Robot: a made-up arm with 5 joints.
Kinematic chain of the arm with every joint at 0, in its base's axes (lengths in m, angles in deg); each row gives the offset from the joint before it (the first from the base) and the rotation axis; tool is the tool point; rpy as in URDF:
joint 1: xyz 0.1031 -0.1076 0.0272 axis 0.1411 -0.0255 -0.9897
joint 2: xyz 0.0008 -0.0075 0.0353 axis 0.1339 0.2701 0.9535
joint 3: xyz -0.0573 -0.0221 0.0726 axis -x
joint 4: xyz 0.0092 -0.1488 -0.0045 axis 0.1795 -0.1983 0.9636
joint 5: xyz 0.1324 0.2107 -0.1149 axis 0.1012 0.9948 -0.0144
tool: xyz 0.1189 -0.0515 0.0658 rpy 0 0 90
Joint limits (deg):
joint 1: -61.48..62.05
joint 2: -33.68..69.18
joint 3: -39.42..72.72
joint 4: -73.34..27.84
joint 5: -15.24..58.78
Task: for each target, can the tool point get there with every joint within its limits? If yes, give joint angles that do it. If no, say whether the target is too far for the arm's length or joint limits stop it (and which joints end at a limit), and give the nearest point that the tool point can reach.
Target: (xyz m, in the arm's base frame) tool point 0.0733 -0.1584 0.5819
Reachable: no: joint limits stop it (at a limit: joint 2, joint 3, joint 4, joint 5) | nearest point 0.1848 -0.2847 0.4528 | short by 0.212 m
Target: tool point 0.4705 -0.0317 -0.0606
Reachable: yes | joints -33.95 41.60 10.41 -56.75 24.26
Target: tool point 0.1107 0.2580 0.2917
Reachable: no: joint limits stop it (at a limit: joint 1, joint 2, joint 3, joint 5) | nearest point 0.1742 0.2689 0.2363 | short by 0.085 m
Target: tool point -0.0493 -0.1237 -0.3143
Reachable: no: joint limits stop it (at a limit: joint 1, joint 2, joint 3, joint 5) | nearest point 0.0243 -0.0582 -0.2592 | short by 0.113 m
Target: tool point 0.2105 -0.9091 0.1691
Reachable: no: too far | nearest point 0.1679 -0.5895 0.1480 | short by 0.323 m
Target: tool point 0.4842 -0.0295 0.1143
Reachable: yes | joints -37.29 28.53 58.10 -35.59 51.54
